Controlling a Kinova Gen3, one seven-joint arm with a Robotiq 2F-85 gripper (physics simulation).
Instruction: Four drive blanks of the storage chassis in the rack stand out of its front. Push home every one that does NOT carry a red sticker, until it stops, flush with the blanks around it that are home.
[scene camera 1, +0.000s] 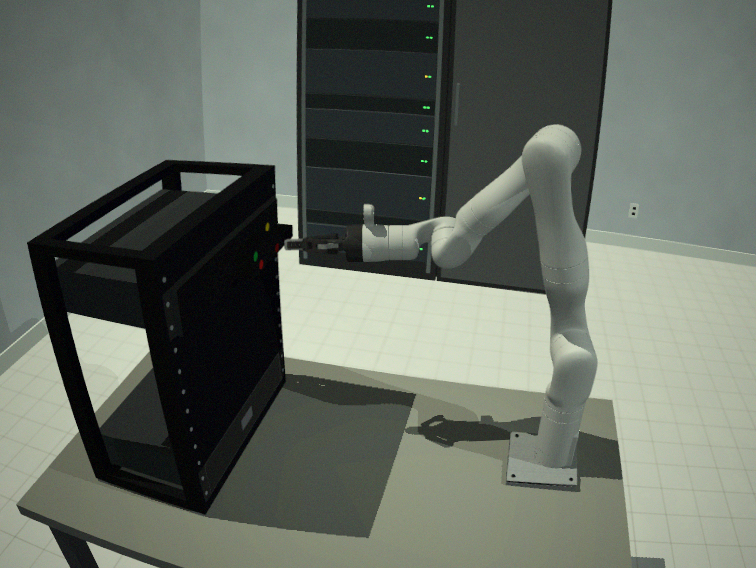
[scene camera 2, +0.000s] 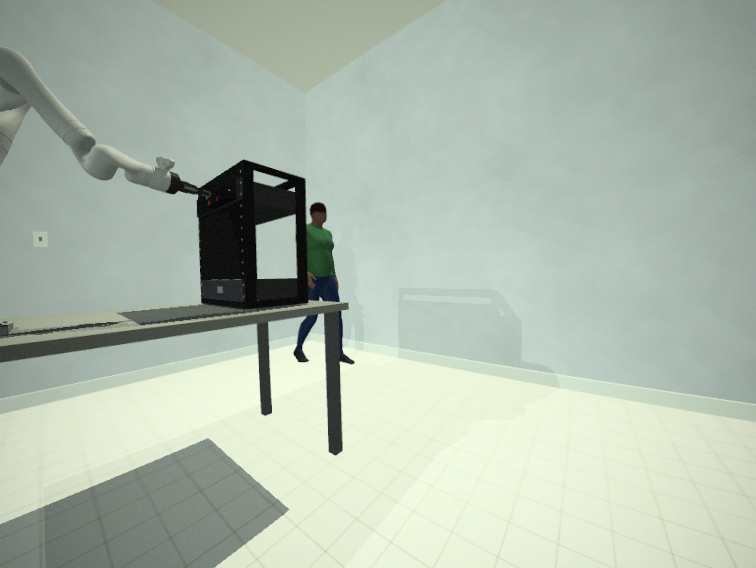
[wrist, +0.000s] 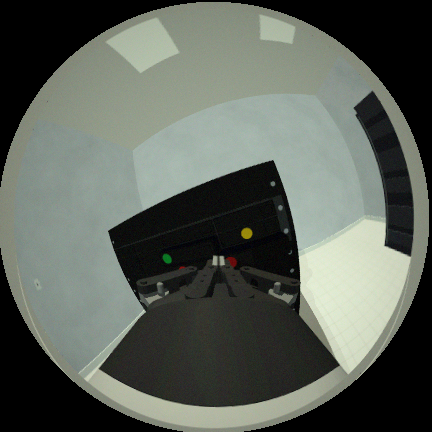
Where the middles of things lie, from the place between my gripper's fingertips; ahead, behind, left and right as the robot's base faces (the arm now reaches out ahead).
The black rack (scene camera 1: 199, 271) is 18 cm ahead of my hand, 17 cm below it and 13 cm to the left of it.
